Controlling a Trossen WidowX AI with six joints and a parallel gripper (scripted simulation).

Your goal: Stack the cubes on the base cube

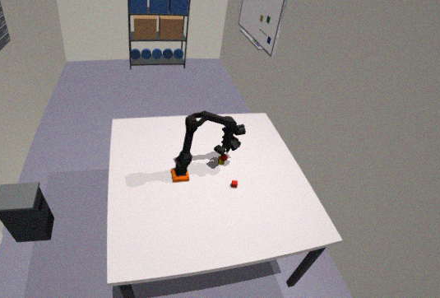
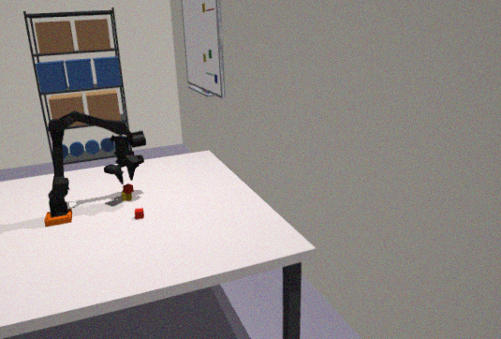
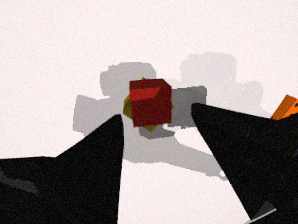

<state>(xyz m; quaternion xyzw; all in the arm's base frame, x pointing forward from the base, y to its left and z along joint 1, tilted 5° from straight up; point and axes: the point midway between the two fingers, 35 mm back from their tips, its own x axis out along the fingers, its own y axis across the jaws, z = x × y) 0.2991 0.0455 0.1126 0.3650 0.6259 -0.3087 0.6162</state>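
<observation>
Right now the red cube is 3 cm below my gripper tip. The rest, counted from my gripper tip: yellow base cube: 7 cm below, 2 cm to the left, 1 cm behind.
</observation>
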